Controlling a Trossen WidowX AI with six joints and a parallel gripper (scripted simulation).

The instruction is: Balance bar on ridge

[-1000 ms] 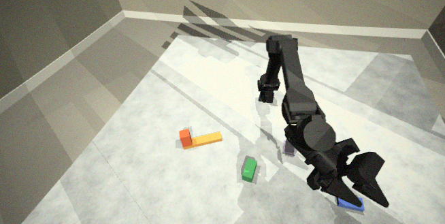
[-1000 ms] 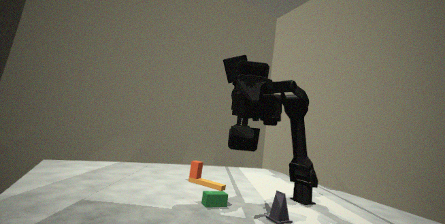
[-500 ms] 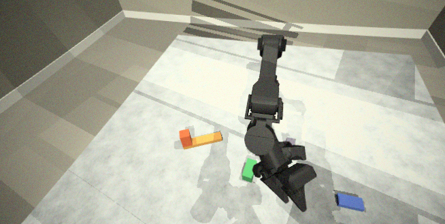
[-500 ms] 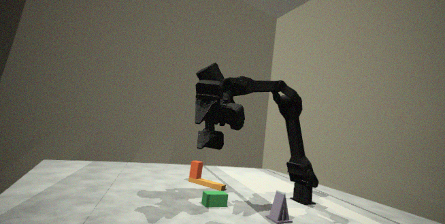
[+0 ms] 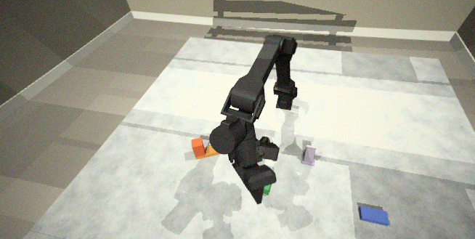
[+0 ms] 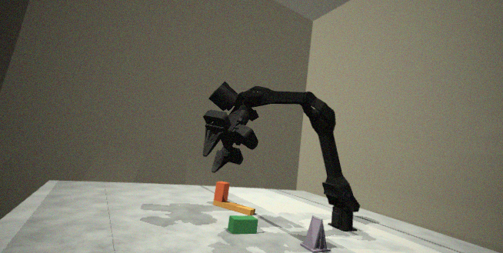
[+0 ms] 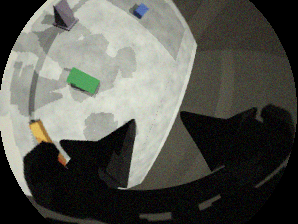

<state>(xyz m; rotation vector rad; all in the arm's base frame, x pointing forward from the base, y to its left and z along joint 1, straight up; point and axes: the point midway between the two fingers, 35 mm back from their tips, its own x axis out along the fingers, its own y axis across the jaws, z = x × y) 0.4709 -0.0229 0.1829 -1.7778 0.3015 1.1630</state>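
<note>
The green block is 140 mm below my gripper tip, 110 mm behind it and 10 mm to the left of it. The rest, counted from my gripper tip: blue flat block 320 mm to the left, 150 mm below, 100 mm behind.
</note>
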